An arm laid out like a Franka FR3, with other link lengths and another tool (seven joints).
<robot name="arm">
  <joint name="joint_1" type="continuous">
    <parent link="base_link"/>
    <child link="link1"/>
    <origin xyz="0 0 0.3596" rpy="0 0 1.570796"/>
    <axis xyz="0 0 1"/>
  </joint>
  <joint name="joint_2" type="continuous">
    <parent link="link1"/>
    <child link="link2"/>
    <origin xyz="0 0 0" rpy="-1.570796 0 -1.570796"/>
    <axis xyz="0 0 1"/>
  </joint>
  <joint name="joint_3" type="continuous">
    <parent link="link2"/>
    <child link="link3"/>
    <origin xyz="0 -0.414 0" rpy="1.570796 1.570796 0"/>
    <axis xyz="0 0 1"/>
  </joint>
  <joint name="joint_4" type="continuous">
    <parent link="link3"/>
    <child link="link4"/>
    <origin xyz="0 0.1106 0" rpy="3.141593 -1.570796 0"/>
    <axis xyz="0 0 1"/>
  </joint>
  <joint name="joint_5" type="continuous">
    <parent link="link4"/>
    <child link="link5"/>
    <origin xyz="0.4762 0.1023 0" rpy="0 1.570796 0"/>
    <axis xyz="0 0 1"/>
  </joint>
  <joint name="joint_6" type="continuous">
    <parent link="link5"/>
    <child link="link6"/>
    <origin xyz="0 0 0" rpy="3.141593 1.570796 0"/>
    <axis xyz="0 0 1"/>
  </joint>
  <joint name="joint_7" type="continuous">
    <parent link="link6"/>
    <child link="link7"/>
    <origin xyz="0 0.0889 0" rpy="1.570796 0 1.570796"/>
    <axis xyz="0 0 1"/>
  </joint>
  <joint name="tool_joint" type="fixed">
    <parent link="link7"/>
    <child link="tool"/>
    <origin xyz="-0.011 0.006 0.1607" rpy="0.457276 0 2.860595"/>
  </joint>
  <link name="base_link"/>
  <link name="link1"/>
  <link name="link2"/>
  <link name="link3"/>
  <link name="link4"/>
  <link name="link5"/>
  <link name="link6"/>
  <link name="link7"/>
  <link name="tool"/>
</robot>
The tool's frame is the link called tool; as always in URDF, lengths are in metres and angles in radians. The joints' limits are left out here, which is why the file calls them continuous.
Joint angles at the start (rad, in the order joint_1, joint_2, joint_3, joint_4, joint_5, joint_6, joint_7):
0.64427, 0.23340, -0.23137, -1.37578, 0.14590, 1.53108, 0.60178
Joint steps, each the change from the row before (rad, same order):
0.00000, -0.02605, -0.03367, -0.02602, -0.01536, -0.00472, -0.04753
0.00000, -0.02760, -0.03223, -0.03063, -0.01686, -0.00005, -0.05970
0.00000, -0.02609, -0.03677, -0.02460, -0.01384, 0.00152, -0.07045
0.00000, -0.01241, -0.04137, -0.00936, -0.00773, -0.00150, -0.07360
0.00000, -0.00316, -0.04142, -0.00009, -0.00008, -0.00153, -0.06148
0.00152, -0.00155, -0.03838, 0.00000, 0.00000, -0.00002, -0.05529
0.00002, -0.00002, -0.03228, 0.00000, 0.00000, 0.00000, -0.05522
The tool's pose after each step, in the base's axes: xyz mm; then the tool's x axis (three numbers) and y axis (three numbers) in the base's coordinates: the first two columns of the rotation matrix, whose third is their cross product. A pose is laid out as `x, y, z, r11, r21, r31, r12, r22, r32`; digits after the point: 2 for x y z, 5 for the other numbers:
665.90, 311.12, 664.49, -0.98932, -0.11199, 0.09333, -0.13987, 0.90962, -0.39118
666.67, 281.51, 668.26, -0.98649, -0.13749, 0.08913, -0.16188, 0.90188, -0.40050
668.35, 249.77, 674.08, -0.98220, -0.16966, 0.08064, -0.18781, 0.89471, -0.40523
673.51, 218.91, 678.52, -0.97677, -0.20108, 0.07409, -0.21367, 0.88750, -0.40828
680.08, 191.24, 681.83, -0.97288, -0.22100, 0.06825, -0.22936, 0.88362, -0.40817
685.49, 166.75, 684.21, -0.96895, -0.23915, 0.06279, -0.24357, 0.87951, -0.40884
689.92, 145.29, 685.46, -0.96339, -0.26150, 0.05917, -0.26233, 0.87376, -0.40955

